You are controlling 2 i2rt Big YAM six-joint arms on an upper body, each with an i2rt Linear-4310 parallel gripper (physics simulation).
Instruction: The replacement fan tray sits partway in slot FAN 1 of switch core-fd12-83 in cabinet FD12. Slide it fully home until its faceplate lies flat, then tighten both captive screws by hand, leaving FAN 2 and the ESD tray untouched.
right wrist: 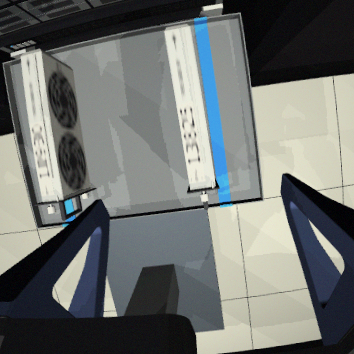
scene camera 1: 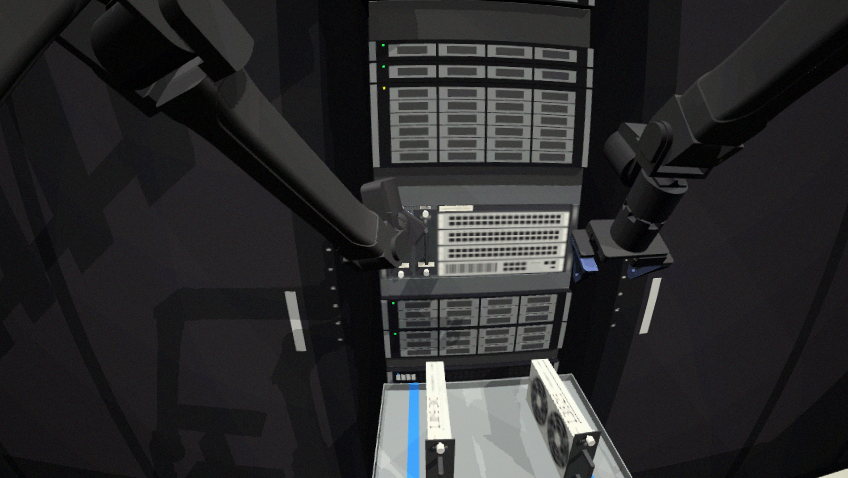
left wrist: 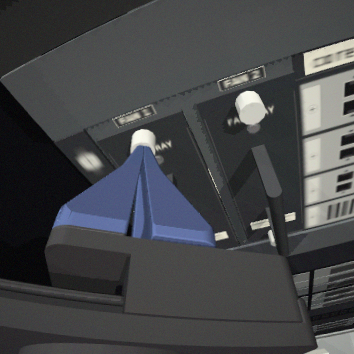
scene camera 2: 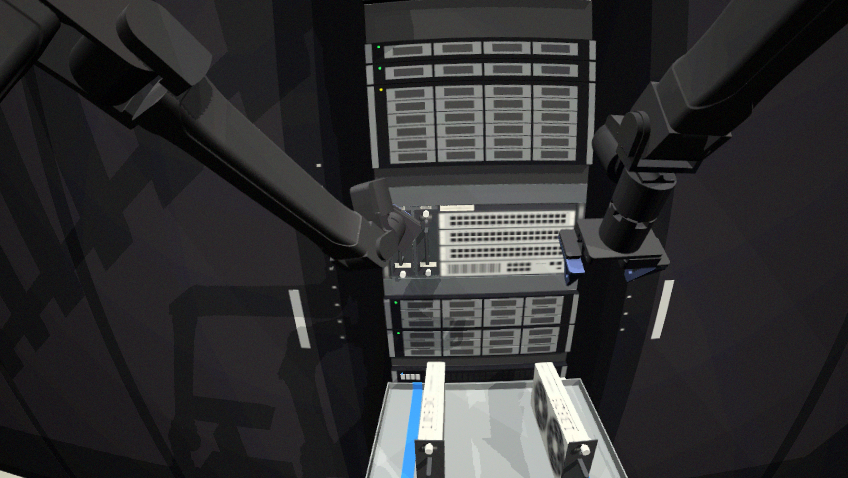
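The FAN 1 tray [left wrist: 175, 131] has a dark faceplate that looks about level with its surround in the left wrist view; a small gap cannot be ruled out. Its upper captive screw [left wrist: 143, 138] is a white knob. Its lower screw [scene camera 1: 400, 274] [scene camera 2: 402, 274] shows under the left arm. My left gripper [left wrist: 141, 154] is shut, its joined blue tips at the upper screw and overlapping its lower edge; contact is unclear. The FAN 2 tray [left wrist: 282, 130] sits beside it, with a white upper screw [scene camera 1: 425, 213] [scene camera 2: 425, 213] [left wrist: 250, 107]. My right gripper [scene camera 1: 611, 273] [scene camera 2: 604, 276] [right wrist: 190, 194] is open and empty, right of the switch.
The grey ESD tray [scene camera 1: 475, 427] [scene camera 2: 486, 427] [right wrist: 135, 100] lies below the rack. It holds one fan unit [scene camera 1: 439, 403] [scene camera 2: 433, 403] [right wrist: 190, 115] by a blue strip and another [scene camera 1: 561, 403] [scene camera 2: 561, 403] [right wrist: 37, 125] at the opposite side. FAN 2's handle [left wrist: 267, 172] projects near the left gripper.
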